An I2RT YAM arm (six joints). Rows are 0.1 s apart.
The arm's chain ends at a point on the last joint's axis. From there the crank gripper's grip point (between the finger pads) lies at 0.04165 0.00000 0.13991 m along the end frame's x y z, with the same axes.
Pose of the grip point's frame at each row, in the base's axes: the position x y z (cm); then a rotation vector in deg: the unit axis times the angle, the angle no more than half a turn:
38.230 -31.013 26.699 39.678 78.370 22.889
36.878 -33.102 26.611 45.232 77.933 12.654
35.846 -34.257 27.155 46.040 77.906 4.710
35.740 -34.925 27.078 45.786 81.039 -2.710
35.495 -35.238 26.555 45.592 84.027 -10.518
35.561 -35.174 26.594 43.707 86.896 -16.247
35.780 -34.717 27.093 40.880 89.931 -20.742
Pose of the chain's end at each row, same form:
23.839 -30.628 29.117 39.678 78.370 22.889
22.938 -30.227 29.852 45.232 77.933 12.654
22.403 -29.836 30.737 46.040 77.906 4.710
22.958 -29.440 31.509 45.786 81.039 -2.710
23.557 -28.621 31.732 45.592 84.027 -10.518
24.230 -27.900 32.232 43.707 86.896 -16.247
24.905 -27.054 33.101 40.880 89.931 -20.742

